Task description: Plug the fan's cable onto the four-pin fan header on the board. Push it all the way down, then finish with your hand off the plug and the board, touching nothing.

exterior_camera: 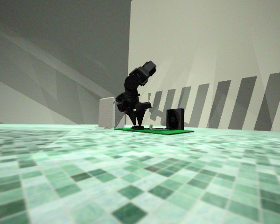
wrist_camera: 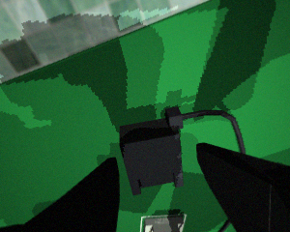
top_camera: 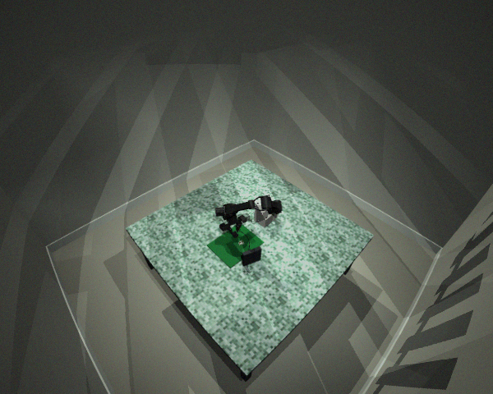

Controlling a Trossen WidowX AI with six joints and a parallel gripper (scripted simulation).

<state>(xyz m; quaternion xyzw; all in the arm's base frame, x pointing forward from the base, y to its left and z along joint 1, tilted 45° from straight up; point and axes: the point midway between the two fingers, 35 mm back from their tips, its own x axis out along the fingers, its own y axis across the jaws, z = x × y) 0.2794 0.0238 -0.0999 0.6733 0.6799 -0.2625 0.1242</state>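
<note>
Now: gripper tip 1 cm to the right of the black plug and 1 cm above it. Also, from my gripper tip: white four-pin fan header 1 cm ahead, 9 cm to the left, 2 cm below; then header key 1 cm ahead, 8 cm to the left, 1 cm below; then green board 5 cm ahead, 7 cm to the left, 4 cm below.
</note>
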